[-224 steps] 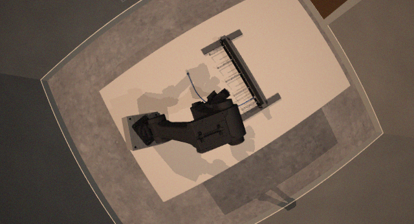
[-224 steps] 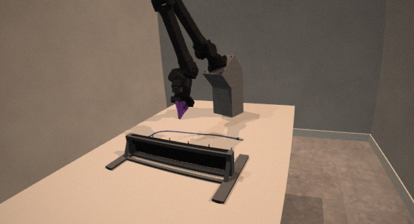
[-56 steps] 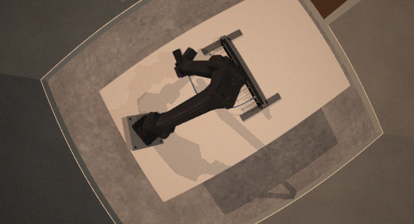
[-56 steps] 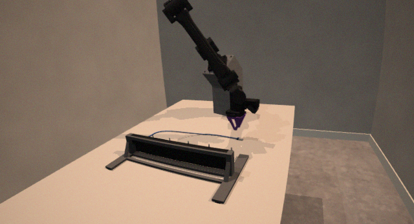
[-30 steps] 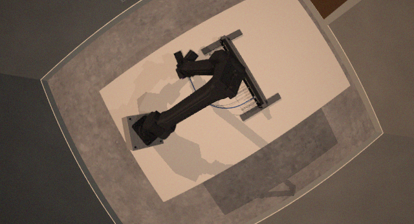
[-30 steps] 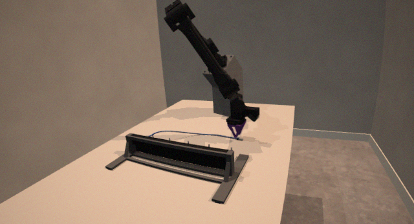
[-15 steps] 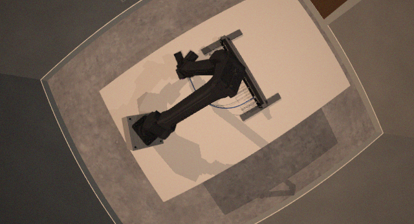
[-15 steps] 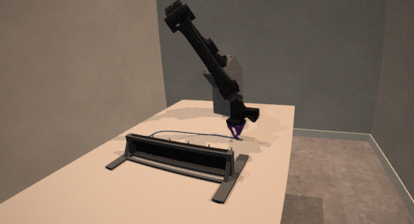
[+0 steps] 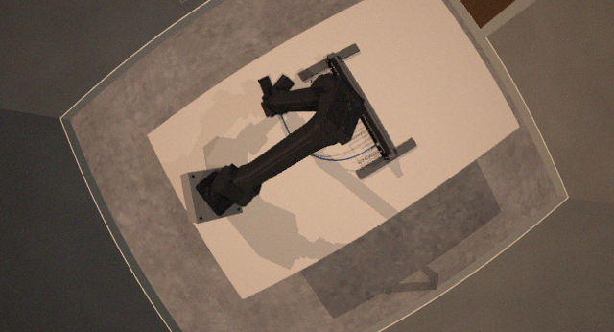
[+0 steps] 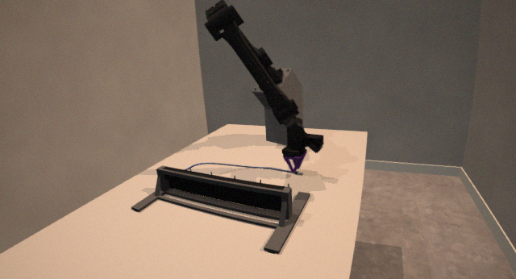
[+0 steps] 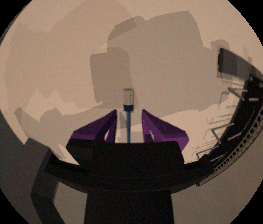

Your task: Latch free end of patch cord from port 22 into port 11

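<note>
The plug is 20 mm to the left of my hand, 20 mm below it and 10 mm ahead of it.
</note>
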